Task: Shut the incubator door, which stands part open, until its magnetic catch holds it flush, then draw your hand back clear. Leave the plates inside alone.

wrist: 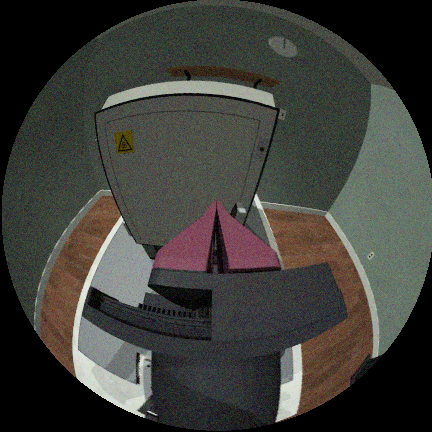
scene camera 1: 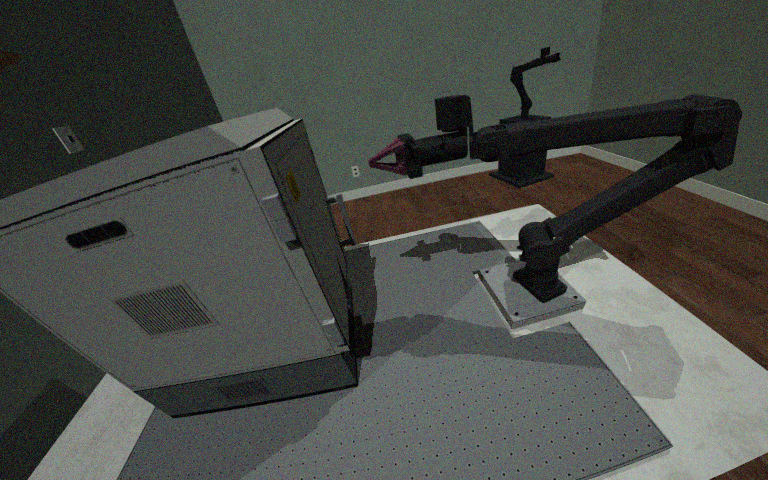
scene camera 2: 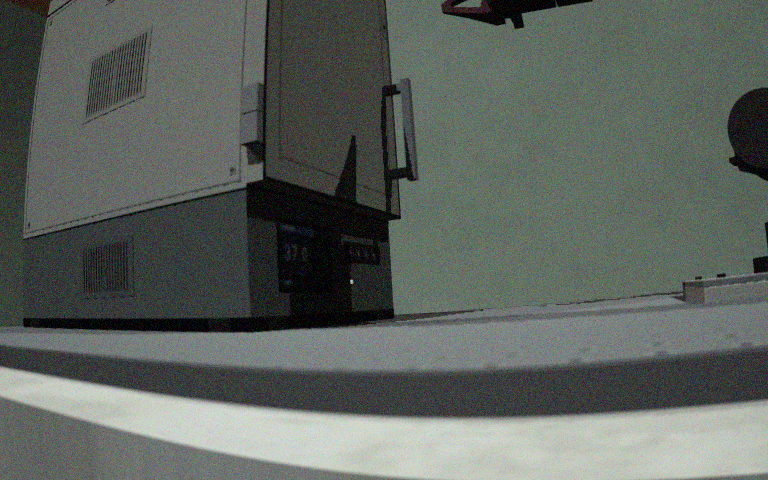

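Pixels of known places: gripper, fingertip midpoint: [wrist: 215, 206] [scene camera 1: 368, 163] [scene camera 2: 442, 9]; arm's base, origin of the base link: [scene camera 1: 538, 283].
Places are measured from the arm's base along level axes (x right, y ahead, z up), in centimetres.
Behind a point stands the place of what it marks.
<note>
The incubator [scene camera 1: 90, 283] @[x -0.2, y 84.0, z 39.0 cm] [scene camera 2: 186, 141] @[x -3.8, y 62.1, z 18.3 cm] stands at the left in both scene views. Its door [scene camera 1: 311, 215] @[x 5.0, y 49.9, z 35.9 cm] [scene camera 2: 322, 101] @[x 5.6, y 49.8, z 23.4 cm] [wrist: 185, 160] @[x 12.6, y 48.7, z 38.9 cm] appears flush with the cabinet front, with no open gap visible. The catch itself is hidden, and so are the plates inside. The upright bar handle [scene camera 1: 346, 219] @[x 22.0, y 43.6, z 24.9 cm] [scene camera 2: 409, 130] @[x 21.9, y 43.5, z 23.7 cm] [wrist: 241, 210] @[x 22.5, y 43.5, z 31.8 cm] is on the door's free side; part of it is hidden in the wrist view. My gripper [scene camera 1: 370, 163] @[x 15.5, y 36.2, z 38.8 cm] [scene camera 2: 443, 8] @[x 15.5, y 36.2, z 38.8 cm] [wrist: 215, 206] @[x 15.5, y 36.2, z 38.8 cm] is shut and empty, its pink fingertips together. It is in the air in front of the door, apart from door and handle.
The arm's base plate [scene camera 1: 532, 302] @[x -4.3, y 6.1, z 0.0 cm] stands on the perforated board [scene camera 1: 498, 407] @[x -20.9, y 28.7, z -1.7 cm], right of the incubator. A second dark arm on a pedestal [scene camera 1: 521, 161] stands in the background. A wooden wall shelf [wrist: 220, 74] is behind the incubator.
</note>
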